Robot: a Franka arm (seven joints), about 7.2 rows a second.
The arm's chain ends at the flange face. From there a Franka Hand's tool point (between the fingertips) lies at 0.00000 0.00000 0.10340 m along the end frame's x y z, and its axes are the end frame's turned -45 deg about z.
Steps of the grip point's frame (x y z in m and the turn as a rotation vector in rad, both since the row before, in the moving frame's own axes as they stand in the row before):
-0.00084, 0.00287, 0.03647, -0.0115, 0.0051, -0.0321
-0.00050, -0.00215, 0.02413, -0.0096, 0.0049, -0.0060
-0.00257, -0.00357, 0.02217, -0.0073, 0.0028, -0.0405
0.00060, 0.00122, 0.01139, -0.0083, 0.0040, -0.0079
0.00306, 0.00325, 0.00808, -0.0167, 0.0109, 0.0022
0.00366, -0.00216, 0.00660, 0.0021, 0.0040, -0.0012
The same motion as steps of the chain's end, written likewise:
0.00021, 0.00218, 0.03648, -0.0045, 0.0117, -0.0321
-0.00294, -0.00151, 0.02414, -0.0033, 0.0103, -0.0060
-0.00509, -0.00102, 0.02217, -0.0032, 0.0071, -0.0405
0.00039, 0.00013, 0.01139, -0.0030, 0.0087, -0.0079
0.00244, -0.00029, 0.00810, -0.0041, 0.0195, 0.0022
0.00092, -0.00367, 0.00660, 0.0043, 0.0013, -0.0012

